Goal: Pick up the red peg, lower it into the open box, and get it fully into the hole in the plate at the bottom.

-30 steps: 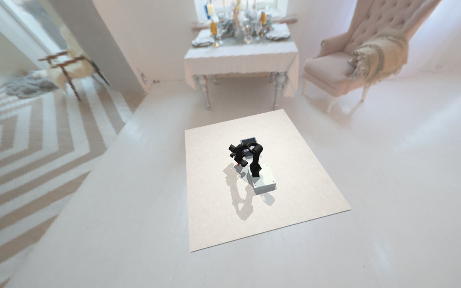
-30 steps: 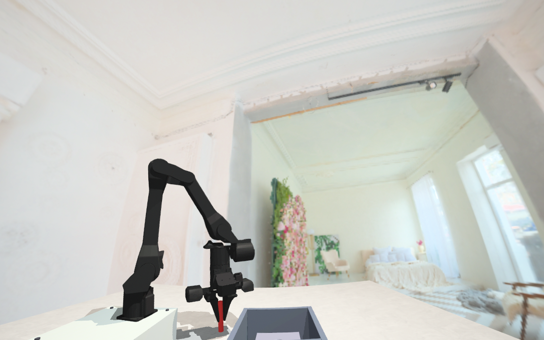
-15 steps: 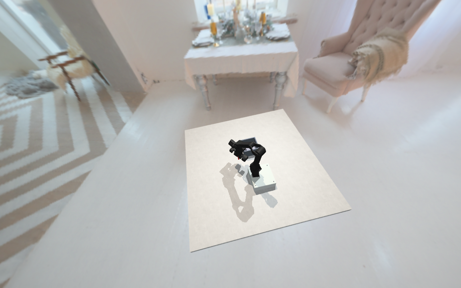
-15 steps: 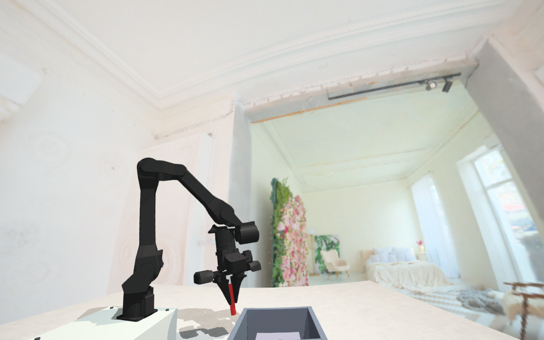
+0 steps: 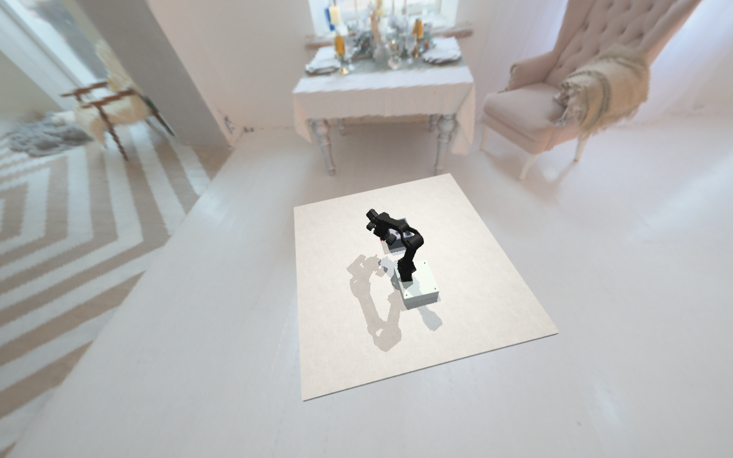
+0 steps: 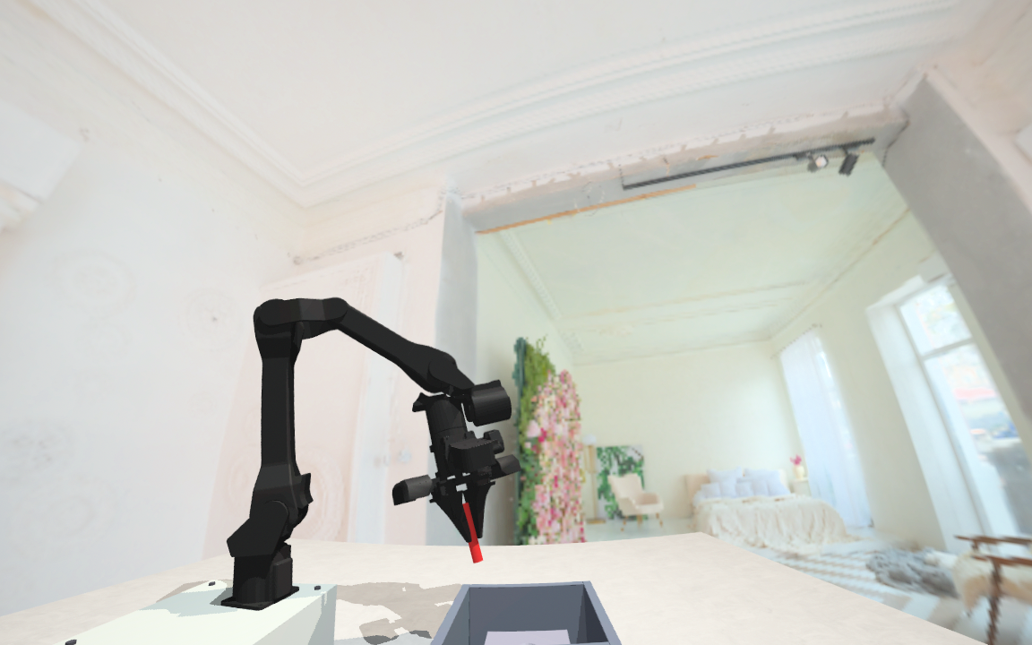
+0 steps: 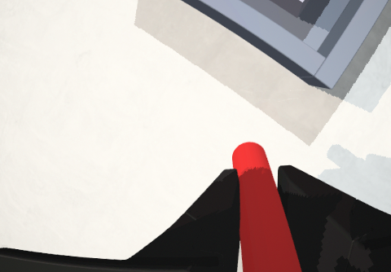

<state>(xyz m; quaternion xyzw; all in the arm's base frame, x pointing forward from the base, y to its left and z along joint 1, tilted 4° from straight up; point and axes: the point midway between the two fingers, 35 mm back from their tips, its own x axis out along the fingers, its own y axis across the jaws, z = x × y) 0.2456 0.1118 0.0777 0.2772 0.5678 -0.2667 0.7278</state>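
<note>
Right now my gripper tip is 12 cm above the grey box, 11 cm to the left of it and 9 cm short of it. Also, from my gripper tip: red peg: 1 cm behind, 1 cm above.
</note>
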